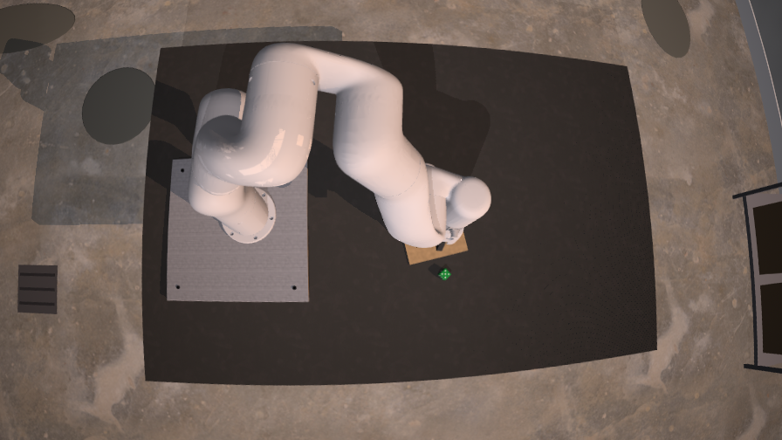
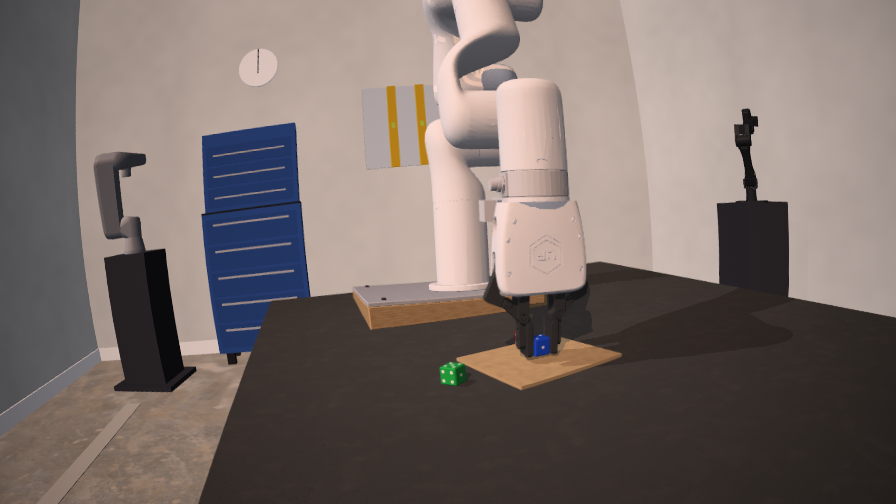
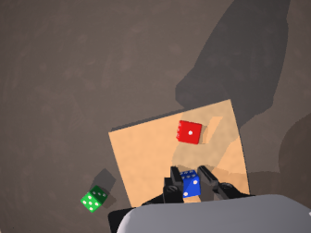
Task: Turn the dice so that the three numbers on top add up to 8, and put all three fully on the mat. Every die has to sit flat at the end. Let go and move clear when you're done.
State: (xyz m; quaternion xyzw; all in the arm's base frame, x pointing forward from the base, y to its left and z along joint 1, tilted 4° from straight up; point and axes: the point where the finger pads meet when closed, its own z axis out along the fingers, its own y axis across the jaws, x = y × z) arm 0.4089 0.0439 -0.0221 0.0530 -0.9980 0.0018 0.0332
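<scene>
Now: the blue die 10 mm below my hand. From my hand the other things lie so: tan mat (30 mm below); then green die (40 mm ahead, 100 mm to the right, 20 mm below); then red die (50 mm behind, 10 mm to the right, 20 mm below).
</scene>
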